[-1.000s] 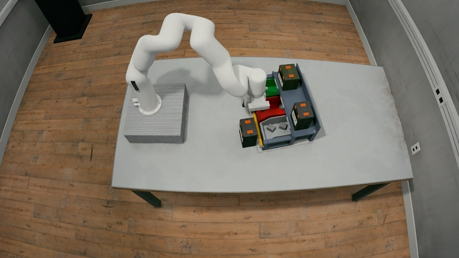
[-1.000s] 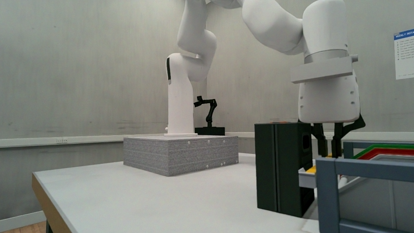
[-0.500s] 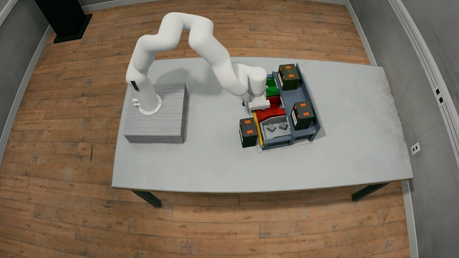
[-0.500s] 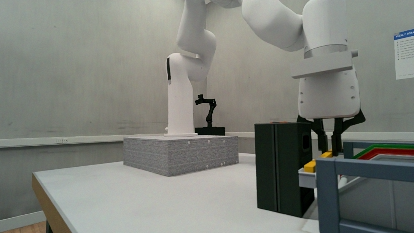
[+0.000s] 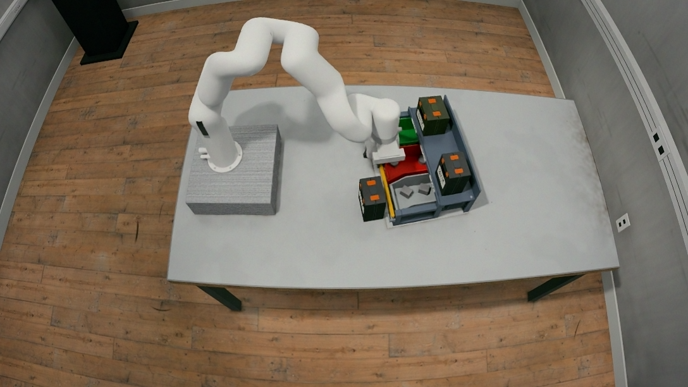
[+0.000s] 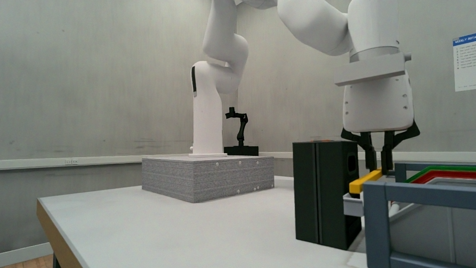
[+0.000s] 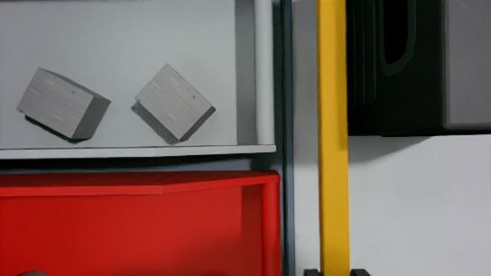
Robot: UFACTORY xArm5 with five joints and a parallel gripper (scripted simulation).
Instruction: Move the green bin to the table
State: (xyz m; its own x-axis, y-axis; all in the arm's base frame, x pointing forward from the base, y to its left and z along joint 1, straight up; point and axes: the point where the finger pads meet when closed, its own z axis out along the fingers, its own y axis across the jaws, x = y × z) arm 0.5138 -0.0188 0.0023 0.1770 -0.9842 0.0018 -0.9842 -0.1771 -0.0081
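Now: the red bin 10 cm ahead of my hand, 5 cm below it and 2 cm to the left of it. From my hand the other things lie so: blue-grey shelf (13 cm ahead, 3 cm below, 2 cm to the left); then black case (12 cm to the right, 3 cm below, 3 cm behind); then yellow bar (2 cm below).
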